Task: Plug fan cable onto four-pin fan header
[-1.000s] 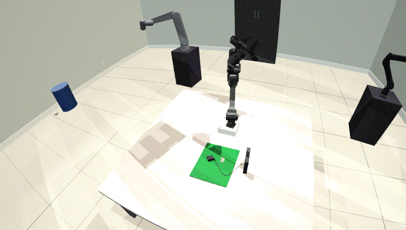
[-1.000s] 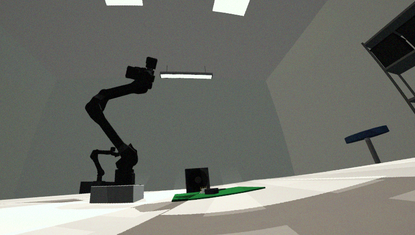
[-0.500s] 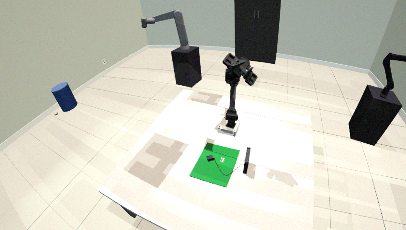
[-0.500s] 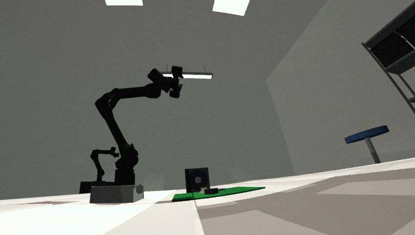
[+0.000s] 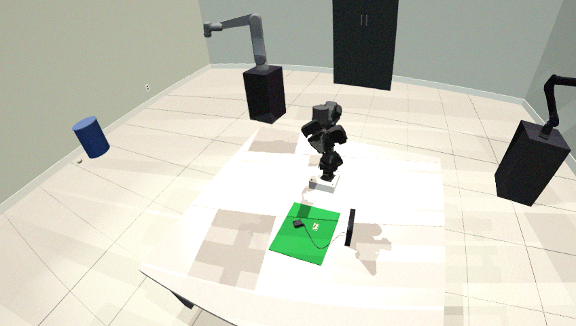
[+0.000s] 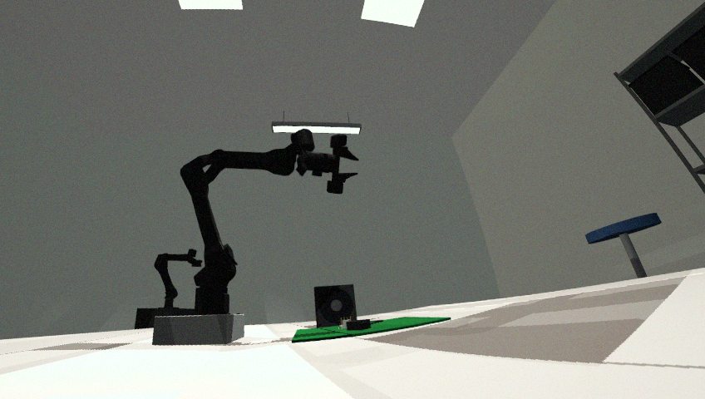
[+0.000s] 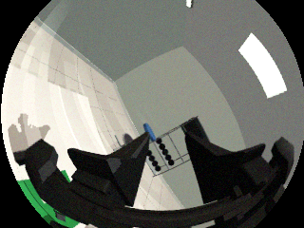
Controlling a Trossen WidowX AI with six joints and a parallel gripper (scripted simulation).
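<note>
Now: the black plug 6 cm behind my gripper tip, 16 cm to the right of it and 48 cm below it. From my gripper tip the other things lie so: fan (11 cm behind, 7 cm to the left, 43 cm below); white four-pin header (9 cm behind, 8 cm to the right, 49 cm below); green board (5 cm behind, 11 cm to the right, 50 cm below).
</note>
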